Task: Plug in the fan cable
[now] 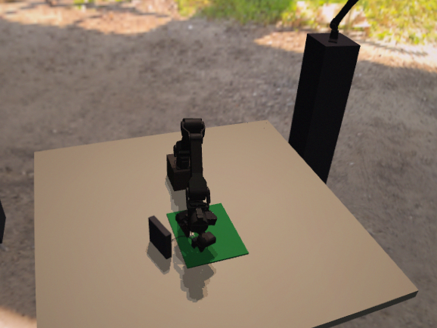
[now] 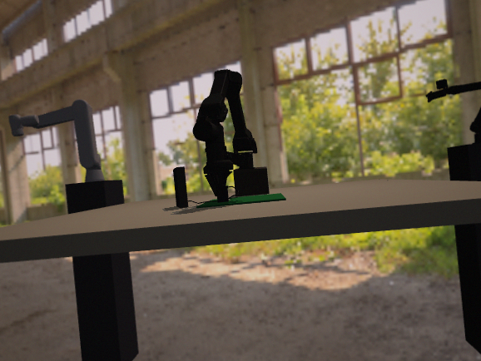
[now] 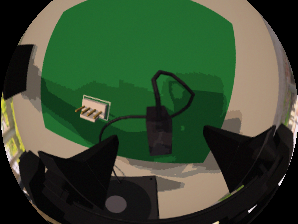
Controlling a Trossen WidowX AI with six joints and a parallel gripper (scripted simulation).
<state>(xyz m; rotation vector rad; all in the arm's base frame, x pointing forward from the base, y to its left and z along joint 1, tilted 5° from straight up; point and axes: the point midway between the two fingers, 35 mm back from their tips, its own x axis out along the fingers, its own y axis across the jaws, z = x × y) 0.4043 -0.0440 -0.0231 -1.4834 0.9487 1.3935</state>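
Right now the pale header key is 8 cm behind my gripper tip and 1 cm below it. Round my gripper tip: pale fan header 8 cm behind, 2 cm below, 1 cm to the left; then black plug 1 cm to the left, 1 cm behind; then green board 7 cm behind, 6 cm to the left, 3 cm below.
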